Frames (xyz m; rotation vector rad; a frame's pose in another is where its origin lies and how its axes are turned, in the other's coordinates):
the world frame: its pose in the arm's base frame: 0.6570 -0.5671 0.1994 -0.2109 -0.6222 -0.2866
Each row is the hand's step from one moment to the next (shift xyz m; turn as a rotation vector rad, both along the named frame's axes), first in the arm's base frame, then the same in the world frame.
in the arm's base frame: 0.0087 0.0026 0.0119 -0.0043 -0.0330 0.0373
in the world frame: 0.0134 0.0040 0.0055 0.0256 -0.0364 0.0227
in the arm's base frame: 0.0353 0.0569 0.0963 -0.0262 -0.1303 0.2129
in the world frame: 0.0737 0.0546 0.0731 0.1333 -0.1539 0.1468
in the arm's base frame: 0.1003 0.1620 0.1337 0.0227 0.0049 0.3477
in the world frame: 0.1255 0.1704 0.0969 0.2250 -0.0255 0.2649
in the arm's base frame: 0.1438 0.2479 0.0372 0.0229 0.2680 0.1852
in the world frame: 0.0842 0.2757 0.0208 0.0752 0.2392 0.2092
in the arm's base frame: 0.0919 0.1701 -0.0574 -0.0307 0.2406 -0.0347
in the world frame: 0.0029 0.1959 -0.0479 -0.0927 0.2198 0.0561
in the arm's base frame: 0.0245 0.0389 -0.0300 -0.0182 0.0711 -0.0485
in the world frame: -0.0068 0.0478 -0.0262 -0.0574 0.0661 -0.0088
